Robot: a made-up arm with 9 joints. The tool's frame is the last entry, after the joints.
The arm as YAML. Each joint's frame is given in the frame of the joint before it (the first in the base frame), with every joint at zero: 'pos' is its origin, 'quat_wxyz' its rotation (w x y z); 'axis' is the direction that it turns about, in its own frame. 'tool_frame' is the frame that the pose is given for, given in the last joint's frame.
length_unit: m
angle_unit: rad
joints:
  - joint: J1
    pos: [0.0, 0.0, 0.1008]
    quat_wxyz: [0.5, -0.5, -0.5, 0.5]
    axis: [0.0, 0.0, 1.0]
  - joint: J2
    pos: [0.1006, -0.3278, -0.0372]
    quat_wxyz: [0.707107, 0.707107, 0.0, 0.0]
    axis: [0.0, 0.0, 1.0]
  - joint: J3
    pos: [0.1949, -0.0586, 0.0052]
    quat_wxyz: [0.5, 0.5, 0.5, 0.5]
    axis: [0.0, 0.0, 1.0]
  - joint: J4
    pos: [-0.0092, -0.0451, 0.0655]
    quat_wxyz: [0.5, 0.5, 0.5, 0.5]
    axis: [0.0, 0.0, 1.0]
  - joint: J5
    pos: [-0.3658, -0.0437, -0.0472]
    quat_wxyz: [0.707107, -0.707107, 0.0, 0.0]
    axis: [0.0, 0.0, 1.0]
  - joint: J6
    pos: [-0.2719, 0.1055, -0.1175]
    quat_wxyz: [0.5, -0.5, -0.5, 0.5]
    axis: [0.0, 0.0, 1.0]
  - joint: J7
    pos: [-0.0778, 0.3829, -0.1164]
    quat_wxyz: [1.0, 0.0, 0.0, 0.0]
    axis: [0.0, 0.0, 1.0]
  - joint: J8
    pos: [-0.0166, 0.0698, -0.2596]
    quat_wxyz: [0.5, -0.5, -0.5, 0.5]
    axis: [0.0, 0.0, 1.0]
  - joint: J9
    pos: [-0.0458, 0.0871, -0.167]
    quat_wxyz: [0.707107, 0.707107, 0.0, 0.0]
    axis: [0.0, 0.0, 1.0]
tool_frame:
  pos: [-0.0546, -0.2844, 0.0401]
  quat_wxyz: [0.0, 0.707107, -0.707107, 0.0]
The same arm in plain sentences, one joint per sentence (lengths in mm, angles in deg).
The arm has nine revolute joints in a row. What follows holds with every joint at zero, and every direction is one of the base frame's. Joint 1 lies 100.8 mm along +z from the base frame's origin and rotates about -x. Joint 2 lies 37.2 mm along +x and 100.6 mm along +y and 327.8 mm along +z from joint 1 and rotates about +z. Joint 3 lies 58.6 mm along +x and 194.9 mm along +y and 5.2 mm along +z from joint 2 and rotates about +y. Joint 4 lies 9.2 mm along +x and 65.5 mm along +y and 45.1 mm along -z from joint 3 and rotates about -x. Joint 5 lies 47.2 mm along +x and 43.7 mm along -y and 365.8 mm along -z from joint 4 and rotates about +y. Joint 6 lies 105.5 mm along +x and 117.5 mm along -y and 271.9 mm along -z from joint 5 and rotates about -z. Joint 7 lies 77.8 mm along -x and 382.9 mm along -y and 116.4 mm along +z from joint 6 and rotates about -z. Joint 8 lies 16.6 mm along -x and 69.8 mm along -y and 259.6 mm along +z from joint 7 and rotates about -x. Joint 9 lies 167 mm along +x and 45.8 mm along +y and 87.1 mm along +z from joint 8 and rotates about -z. The tool frame, which is the frame that the pose is given for, lies 284.4 mm along +x and 54.6 mm along +y and 40.1 mm along -z from joint 9; its axes are parallel to the base frame's.
